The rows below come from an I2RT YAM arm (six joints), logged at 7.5 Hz.
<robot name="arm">
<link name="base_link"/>
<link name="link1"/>
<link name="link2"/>
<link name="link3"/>
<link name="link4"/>
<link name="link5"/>
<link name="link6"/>
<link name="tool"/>
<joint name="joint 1" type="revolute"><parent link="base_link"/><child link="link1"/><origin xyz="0 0 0.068" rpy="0 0 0"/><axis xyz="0 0 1"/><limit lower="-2.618" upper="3.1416"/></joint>
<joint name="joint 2" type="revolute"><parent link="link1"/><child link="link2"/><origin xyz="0.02 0.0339 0.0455" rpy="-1.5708 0 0"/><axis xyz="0 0 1"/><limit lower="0" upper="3.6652"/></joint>
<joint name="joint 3" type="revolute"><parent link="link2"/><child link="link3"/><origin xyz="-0.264 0 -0.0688" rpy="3.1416 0 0"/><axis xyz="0 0 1"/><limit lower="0" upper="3.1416"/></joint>
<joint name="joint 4" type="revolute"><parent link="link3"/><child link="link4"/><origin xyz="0.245 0.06 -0.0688" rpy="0 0 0"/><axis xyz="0 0 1"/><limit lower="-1.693" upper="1.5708"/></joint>
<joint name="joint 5" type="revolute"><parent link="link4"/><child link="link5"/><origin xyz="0.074 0.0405 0.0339" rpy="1.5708 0 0"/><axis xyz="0 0 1"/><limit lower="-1.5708" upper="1.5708"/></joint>
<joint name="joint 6" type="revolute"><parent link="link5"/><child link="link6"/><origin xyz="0.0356 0 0.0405" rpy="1.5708 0 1.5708"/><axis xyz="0 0 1"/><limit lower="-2.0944" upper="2.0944"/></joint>
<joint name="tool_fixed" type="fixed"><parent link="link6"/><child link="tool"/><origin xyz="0 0 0" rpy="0 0 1.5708"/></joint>
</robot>
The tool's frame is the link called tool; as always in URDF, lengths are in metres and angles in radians.
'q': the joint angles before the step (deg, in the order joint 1, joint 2, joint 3, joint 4, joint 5, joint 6). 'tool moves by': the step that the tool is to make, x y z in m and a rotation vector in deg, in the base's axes. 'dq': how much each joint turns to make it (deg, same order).
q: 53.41 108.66 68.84 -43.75 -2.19 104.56
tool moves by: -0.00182 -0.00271 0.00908 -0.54 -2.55 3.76
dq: 0.18 -1.85 -0.27 -0.58 1.92 -3.85
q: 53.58 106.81 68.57 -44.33 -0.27 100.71
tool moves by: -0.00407 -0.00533 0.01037 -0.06 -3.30 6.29
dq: 0.21 -2.96 -1.43 0.44 1.78 -6.41
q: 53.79 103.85 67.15 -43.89 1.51 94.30
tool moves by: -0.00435 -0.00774 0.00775 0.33 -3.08 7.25
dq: -0.09 -3.28 -2.37 1.44 0.90 -7.64
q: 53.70 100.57 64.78 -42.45 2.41 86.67
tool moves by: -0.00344 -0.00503 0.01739 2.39 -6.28 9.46
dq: 0.09 -4.76 -2.04 3.46 1.13 -10.00
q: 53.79 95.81 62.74 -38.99 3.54 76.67
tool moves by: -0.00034 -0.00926 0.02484 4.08 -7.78 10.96
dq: -1.08 -6.13 -2.02 4.51 -1.05 -12.58
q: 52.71 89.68 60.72 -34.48 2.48 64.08
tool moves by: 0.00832 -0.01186 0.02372 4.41 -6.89 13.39
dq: -3.30 -4.49 -0.47 3.63 -6.24 -15.69
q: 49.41 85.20 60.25 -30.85 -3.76 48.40
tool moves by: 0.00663 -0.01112 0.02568 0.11 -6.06 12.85
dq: -2.97 -2.41 3.07 -3.10 -5.59 -15.55
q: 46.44 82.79 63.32 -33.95 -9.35 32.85
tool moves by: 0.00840 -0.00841 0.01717 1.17 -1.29 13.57
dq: -3.37 0.44 4.46 -5.81 -9.87 -14.23
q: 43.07 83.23 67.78 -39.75 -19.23 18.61
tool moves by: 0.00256 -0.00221 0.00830 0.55 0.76 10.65
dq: -1.43 1.67 4.02 -6.64 -7.31 -10.50
